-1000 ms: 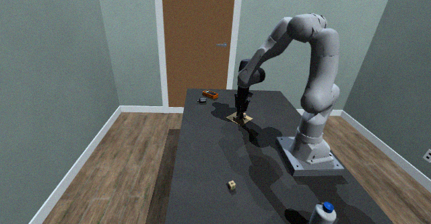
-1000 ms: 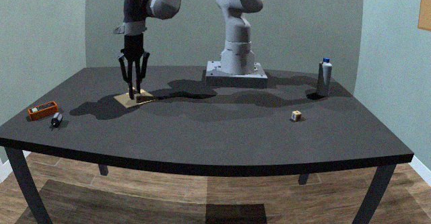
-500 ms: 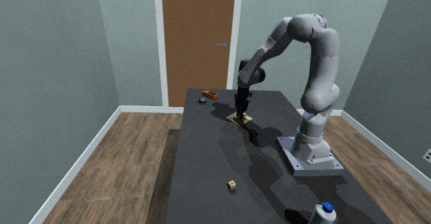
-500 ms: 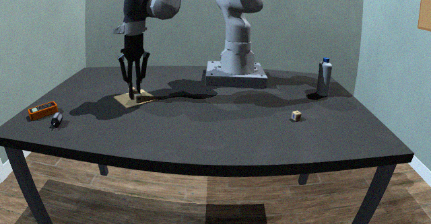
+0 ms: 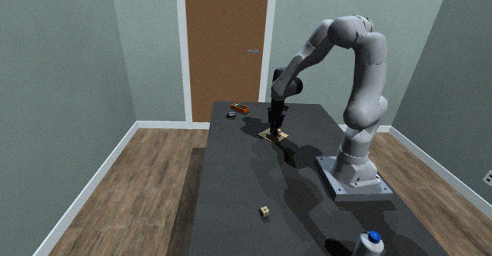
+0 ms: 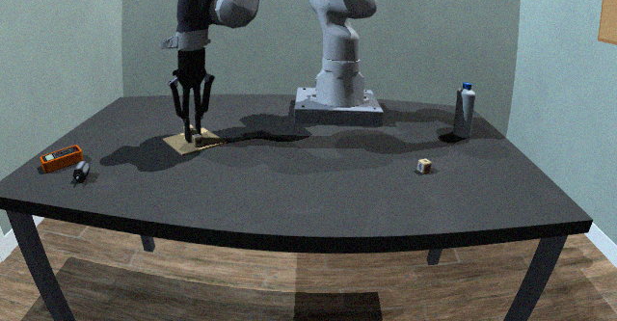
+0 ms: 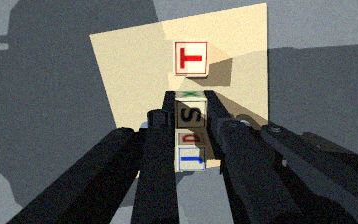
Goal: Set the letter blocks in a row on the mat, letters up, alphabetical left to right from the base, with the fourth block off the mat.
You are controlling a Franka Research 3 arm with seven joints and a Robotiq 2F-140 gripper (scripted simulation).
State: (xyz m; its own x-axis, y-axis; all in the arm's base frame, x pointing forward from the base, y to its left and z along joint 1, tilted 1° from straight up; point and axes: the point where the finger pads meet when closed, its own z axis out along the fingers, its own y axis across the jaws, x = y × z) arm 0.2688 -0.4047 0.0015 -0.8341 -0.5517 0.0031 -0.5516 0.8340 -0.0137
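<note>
My hand is 40 mm above the tan mat. From my hand the other things lie so: block (40 mm behind, 20 mm to the right, 20 mm below); then orange device (370 mm to the right, 190 mm ahead, 20 mm below).
</note>
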